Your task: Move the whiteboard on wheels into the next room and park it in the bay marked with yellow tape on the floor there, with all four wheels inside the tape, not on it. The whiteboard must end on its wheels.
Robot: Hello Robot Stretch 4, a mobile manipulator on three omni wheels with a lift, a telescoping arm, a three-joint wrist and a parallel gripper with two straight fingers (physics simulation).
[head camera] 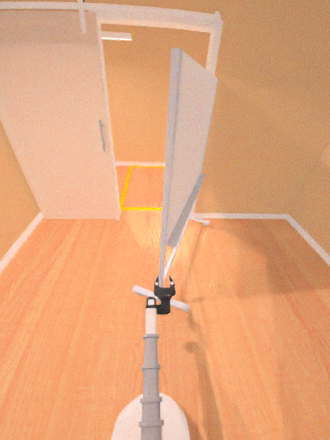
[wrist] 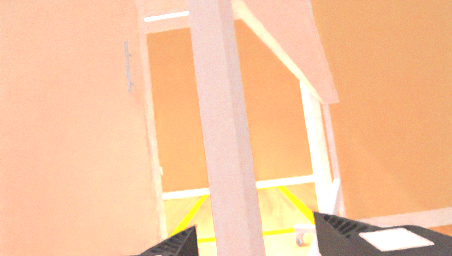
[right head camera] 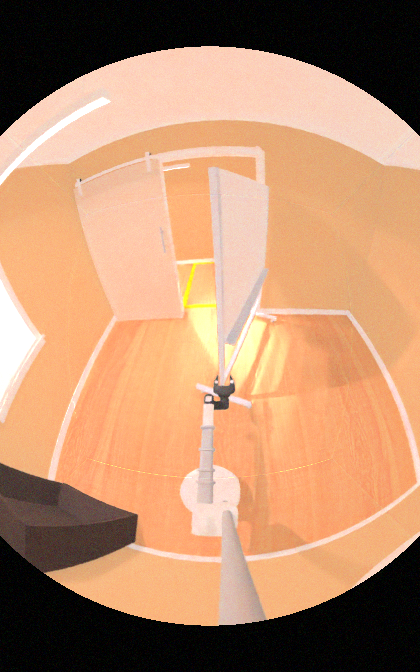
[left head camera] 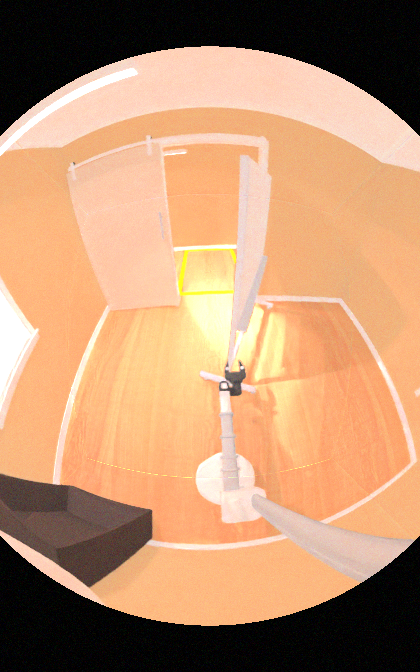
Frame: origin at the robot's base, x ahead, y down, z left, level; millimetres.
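Where they show: gripper, fingertip midpoint: (head camera: 163, 276) (wrist: 256, 238).
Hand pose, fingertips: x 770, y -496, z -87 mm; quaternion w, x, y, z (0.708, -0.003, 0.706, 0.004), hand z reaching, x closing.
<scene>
Each offset is from my fingertips to the top centre of the thing. "spot": to the spot under its first point.
The whiteboard (head camera: 194, 125) (left head camera: 254, 210) (right head camera: 242, 235) stands upright, nearly edge-on, in front of the doorway. Its near upright post {spot: dx +37, dy -78, dz +12 mm} (wrist: 225, 125) runs down the wrist view. Its near foot {spot: dx -9, dy +423, dz -165 mm} (head camera: 180, 304) (left head camera: 212, 376) (right head camera: 242, 401) lies crosswise under the gripper, and its far foot {dx +1222, dy +423, dz -479 mm} (head camera: 201, 220) (left head camera: 265, 303) (right head camera: 266, 316) is near the wall. My gripper (head camera: 164, 280) (left head camera: 235, 366) (right head camera: 224, 380) (wrist: 256, 238) is open, with its fingers spread at either side of the post's line; contact cannot be told. The yellow tape bay (head camera: 142, 208) (left head camera: 207, 293) (right head camera: 189, 285) (wrist: 190, 215) shows through the doorway, partly hidden by the whiteboard.
A pale sliding door (head camera: 60, 125) (left head camera: 125, 235) (right head camera: 132, 245) (wrist: 75, 150) stands left of the opening. The white door frame (head camera: 214, 50) (left head camera: 263, 150) (right head camera: 260, 162) edges its right side. A dark open box-like piece (left head camera: 105, 545) (right head camera: 80, 547) is behind left.
</scene>
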